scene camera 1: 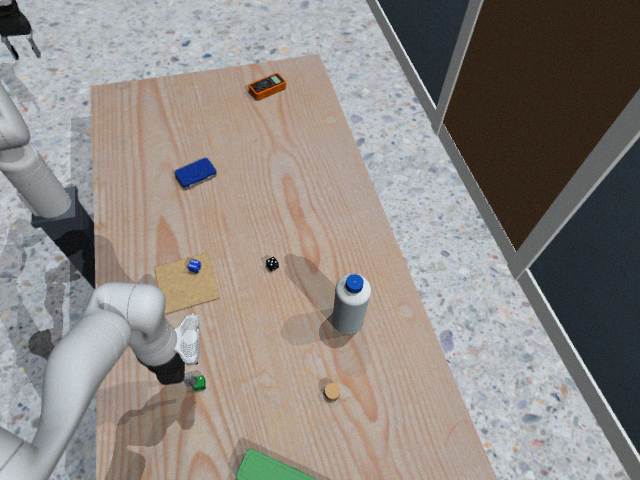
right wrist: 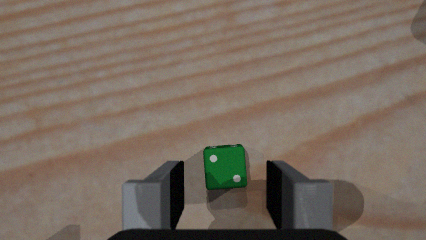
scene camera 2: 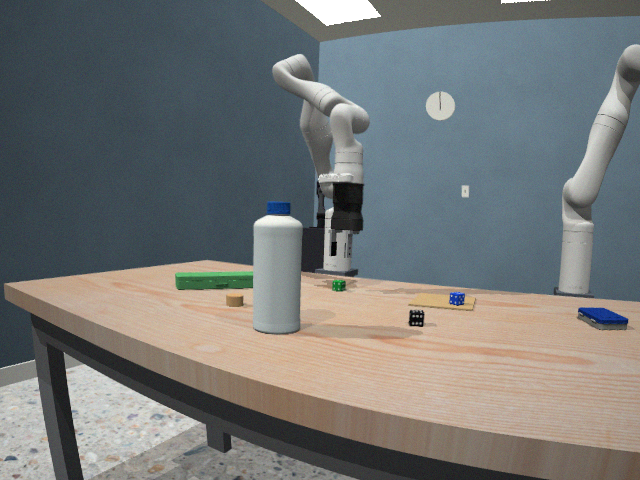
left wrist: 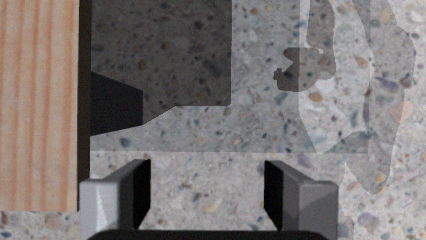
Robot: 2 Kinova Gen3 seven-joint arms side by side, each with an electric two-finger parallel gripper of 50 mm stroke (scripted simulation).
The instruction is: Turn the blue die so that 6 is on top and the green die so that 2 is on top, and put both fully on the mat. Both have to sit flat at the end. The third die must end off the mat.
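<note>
My right gripper: visible, scene camera 1 and right wrist view as well. My left gripper, visible. Green die, visible. Tan mat, visible.
</note>
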